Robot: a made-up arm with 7 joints. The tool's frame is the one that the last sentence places.
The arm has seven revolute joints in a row. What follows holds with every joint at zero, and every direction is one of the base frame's.
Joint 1 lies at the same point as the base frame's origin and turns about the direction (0, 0.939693, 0.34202), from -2.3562 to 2.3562 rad.
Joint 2 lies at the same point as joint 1 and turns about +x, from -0.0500 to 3.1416 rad.
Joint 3 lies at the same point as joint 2 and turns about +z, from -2.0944 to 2.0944 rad.
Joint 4 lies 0.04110 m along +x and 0.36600 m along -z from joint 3 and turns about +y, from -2.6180 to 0.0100 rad.
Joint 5 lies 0.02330 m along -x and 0.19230 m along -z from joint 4 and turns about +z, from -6.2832 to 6.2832 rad.
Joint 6 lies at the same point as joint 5 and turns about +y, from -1.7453 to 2.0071 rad.
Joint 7 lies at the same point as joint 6 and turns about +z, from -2.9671 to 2.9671 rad.
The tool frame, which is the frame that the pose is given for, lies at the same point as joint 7; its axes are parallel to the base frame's.
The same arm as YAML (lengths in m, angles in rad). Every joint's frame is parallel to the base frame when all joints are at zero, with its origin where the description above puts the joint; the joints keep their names.
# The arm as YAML. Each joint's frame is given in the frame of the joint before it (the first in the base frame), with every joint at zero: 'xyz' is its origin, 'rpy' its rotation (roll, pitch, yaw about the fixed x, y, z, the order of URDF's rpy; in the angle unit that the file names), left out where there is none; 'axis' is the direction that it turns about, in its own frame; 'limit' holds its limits. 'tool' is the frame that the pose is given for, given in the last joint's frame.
units:
  length: m
  angle: rad
joints:
  - name: joint 1
    type: revolute
    origin:
      xyz: [0.0, 0.0, 0.0]
    axis: [0.0, 0.9397, 0.342]
    limit:
      lower: -2.3562
      upper: 2.3562
  - name: joint 2
    type: revolute
    origin:
      xyz: [0.0, 0.0, 0.0]
    axis: [1.0, 0.0, 0.0]
    limit:
      lower: -0.05
      upper: 3.1416
  - name: joint 3
    type: revolute
    origin:
      xyz: [0.0, 0.0, 0.0]
    axis: [0.0, 0.0, 1.0]
    limit:
      lower: -2.0944
      upper: 2.0944
  - name: joint 4
    type: revolute
    origin:
      xyz: [0.0411, 0.0, -0.366]
    axis: [0.0, 1.0, 0.0]
    limit:
      lower: -2.618
      upper: 0.01
  - name: joint 5
    type: revolute
    origin:
      xyz: [-0.0233, 0.0, -0.1923]
    axis: [0.0, 0.0, 1.0]
    limit:
      lower: -6.2832
      upper: 6.2832
  - name: joint 6
    type: revolute
    origin:
      xyz: [0.0, 0.0, 0.0]
    axis: [0.0, 1.0, 0.0]
    limit:
      lower: -1.7453
      upper: 2.0071
  - name: joint 7
    type: revolute
    origin:
      xyz: [0.0, 0.0, 0.0]
    axis: [0.0, 0.0, 1.0]
    limit:
      lower: -2.9671
      upper: 2.9671
tool:
  origin:
    xyz: [0.0, 0.0, 0.0]

